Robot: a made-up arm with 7 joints. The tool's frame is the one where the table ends. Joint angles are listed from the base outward.
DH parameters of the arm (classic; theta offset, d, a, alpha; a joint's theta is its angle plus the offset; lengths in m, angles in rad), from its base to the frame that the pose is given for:
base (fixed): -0.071 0 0 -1.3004
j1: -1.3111 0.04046 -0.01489 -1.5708
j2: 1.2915 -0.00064 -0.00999 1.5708
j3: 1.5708 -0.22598 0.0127 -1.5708
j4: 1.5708 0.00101 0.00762 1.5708
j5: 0 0.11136 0.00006 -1.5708
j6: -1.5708 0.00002 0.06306 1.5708
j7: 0 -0.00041 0 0
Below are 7 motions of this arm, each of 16 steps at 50 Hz.
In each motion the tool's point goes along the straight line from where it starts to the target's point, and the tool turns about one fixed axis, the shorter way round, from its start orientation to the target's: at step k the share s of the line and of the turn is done. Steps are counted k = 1, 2, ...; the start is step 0. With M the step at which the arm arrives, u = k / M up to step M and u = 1 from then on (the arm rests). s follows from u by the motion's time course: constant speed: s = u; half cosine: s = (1 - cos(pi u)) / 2; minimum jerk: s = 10 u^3 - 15 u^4 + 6 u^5.
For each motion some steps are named. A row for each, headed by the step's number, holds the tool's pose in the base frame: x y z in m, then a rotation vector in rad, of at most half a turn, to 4 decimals.
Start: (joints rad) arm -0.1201 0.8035 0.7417 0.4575 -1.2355 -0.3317 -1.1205
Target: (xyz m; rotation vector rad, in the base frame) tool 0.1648 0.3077 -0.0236 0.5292 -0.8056 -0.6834
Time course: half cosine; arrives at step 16
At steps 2, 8, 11, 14, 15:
2: 0.1056 0.3500 -0.1264 -0.0147 -0.6801 -0.2410
8: 0.1340 0.3297 -0.0770 0.2441 -0.7470 -0.4542
11: 0.1511 0.3175 -0.0473 0.4019 -0.7814 -0.5817
14: 0.1625 0.3094 -0.0277 0.5073 -0.8017 -0.6660
15: 0.1642 0.3081 -0.0246 0.5237 -0.8046 -0.6790

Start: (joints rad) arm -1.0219 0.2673 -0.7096 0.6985 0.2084 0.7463 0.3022
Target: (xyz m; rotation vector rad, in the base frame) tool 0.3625 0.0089 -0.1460 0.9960 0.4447 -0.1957
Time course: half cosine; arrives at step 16
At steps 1, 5, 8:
1: 0.3247 0.0232 -0.2123 1.1816 0.4077 0.0190
5: 0.3328 0.0201 -0.1981 1.1425 0.4162 -0.0277
8: 0.3434 0.0161 -0.1795 1.0908 0.4269 -0.0882

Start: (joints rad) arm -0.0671 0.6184 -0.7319 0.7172 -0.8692 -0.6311 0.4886
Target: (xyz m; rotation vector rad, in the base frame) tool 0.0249 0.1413 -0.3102 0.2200 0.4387 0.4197
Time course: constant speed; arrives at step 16
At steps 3, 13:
3: 0.0635 0.1668 -0.3194 0.1534 0.5001 0.4039
13: 0.0338 0.1472 -0.3123 0.2047 0.4529 0.4161

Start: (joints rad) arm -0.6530 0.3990 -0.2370 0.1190 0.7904 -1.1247 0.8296
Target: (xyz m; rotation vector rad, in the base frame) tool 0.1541 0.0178 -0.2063 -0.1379 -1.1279 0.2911
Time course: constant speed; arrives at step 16
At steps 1, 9, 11, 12, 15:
1: 0.2167 0.0280 -0.1571 0.3348 -1.5330 -0.2121
9: 0.1833 0.0226 -0.1833 0.0781 -1.3289 0.0630
11: 0.1750 0.0212 -0.1899 0.0156 -1.2736 0.1293
12: 0.1708 0.0205 -0.1932 -0.0154 -1.2452 0.1622
15: 0.1583 0.0185 -0.2030 -0.1075 -1.1578 0.2592

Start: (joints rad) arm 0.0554 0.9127 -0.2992 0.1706 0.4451 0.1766 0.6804
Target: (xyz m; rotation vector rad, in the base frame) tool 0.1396 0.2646 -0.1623 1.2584 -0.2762 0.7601
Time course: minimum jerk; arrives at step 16
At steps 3, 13, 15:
3: 0.1043 0.2400 -0.2378 1.4989 0.1432 0.2211
13: 0.1378 0.2633 -0.1662 1.2733 -0.2549 0.7335
15: 0.1395 0.2645 -0.1625 1.2591 -0.2752 0.7589

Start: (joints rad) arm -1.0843 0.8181 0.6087 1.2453 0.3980 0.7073 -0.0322
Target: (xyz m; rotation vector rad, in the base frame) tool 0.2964 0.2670 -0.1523 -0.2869 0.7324 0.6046
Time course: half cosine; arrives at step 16
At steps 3, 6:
3: 0.2727 0.2995 -0.1415 0.0945 0.9218 0.7517
6: 0.2785 0.2916 -0.1442 -0.0006 0.8773 0.7172

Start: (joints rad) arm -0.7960 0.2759 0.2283 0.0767 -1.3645 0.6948 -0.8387
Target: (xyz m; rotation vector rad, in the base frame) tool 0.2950 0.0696 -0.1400 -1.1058 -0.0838 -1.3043
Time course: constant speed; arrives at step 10
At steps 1, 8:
1: 0.2929 0.0663 -0.1253 -1.0517 -0.2655 -1.3823
8: 0.2945 0.0689 -0.1367 -1.0944 -0.1240 -1.3222

